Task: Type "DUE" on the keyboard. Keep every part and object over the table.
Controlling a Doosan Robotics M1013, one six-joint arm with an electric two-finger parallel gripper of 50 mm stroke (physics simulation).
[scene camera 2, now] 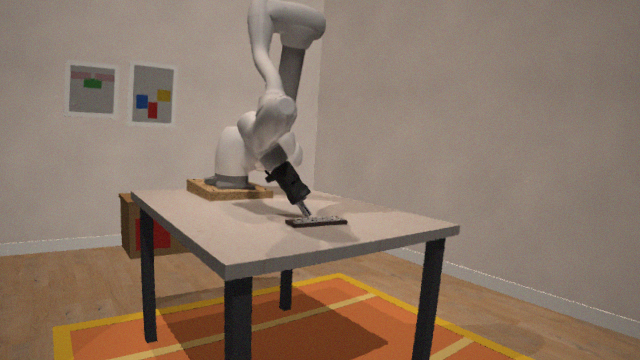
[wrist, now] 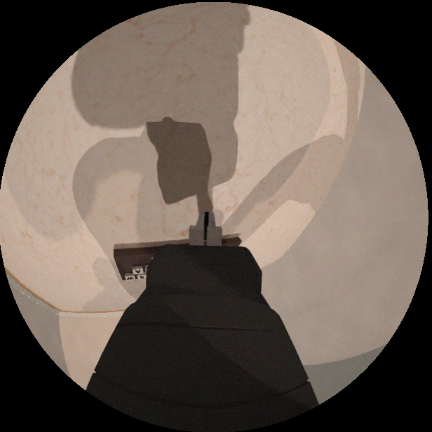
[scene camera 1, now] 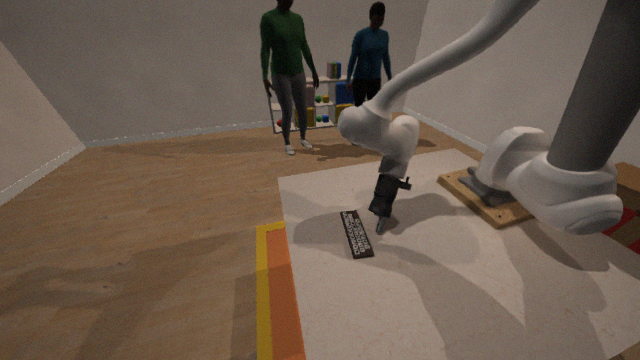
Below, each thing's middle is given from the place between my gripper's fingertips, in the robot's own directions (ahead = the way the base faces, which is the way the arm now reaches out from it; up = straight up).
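There's the dark keyboard (scene camera 1: 360, 247), and my hand is 2 cm to the left of it and 8 cm short of it.
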